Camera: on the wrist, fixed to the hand. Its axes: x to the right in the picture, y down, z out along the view.
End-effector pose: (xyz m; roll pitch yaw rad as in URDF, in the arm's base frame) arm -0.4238 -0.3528 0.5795 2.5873 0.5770 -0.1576
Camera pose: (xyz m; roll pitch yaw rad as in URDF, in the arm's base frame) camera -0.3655 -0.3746 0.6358 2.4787 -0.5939 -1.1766
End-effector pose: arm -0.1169 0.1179 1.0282 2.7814 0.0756 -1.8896
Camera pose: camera -0.1514 0.1018 1.1030 3.1231 -0.5831 2.9438
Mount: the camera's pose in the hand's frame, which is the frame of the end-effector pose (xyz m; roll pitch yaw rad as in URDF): 0.0204 0.0529 -0.0619 0.0975 0.2309 1.5103
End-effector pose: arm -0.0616 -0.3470 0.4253 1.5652 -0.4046 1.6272
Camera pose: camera -0.1236 -0.3524 0.4816 -0.8945 -1.1560 -2.1348
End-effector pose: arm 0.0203 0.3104 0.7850 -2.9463 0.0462 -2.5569
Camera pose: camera -0.0339 0.3512 0.8345 -3.0785 -0.0332 2.2160
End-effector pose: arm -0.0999 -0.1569 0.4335 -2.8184 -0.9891 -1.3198
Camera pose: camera -0.1734 -0.1512 0.4736 -2.0384 0.0012 -2.7815
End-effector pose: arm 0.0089 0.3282 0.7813 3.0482 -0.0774 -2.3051
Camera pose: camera -0.0361 0.3483 0.8492 -2.9684 -0.3279 2.4433
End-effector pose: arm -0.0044 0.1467 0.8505 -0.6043 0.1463 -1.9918
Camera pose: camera -0.0002 0.1356 0.7674 0.2644 0.8347 -0.3469
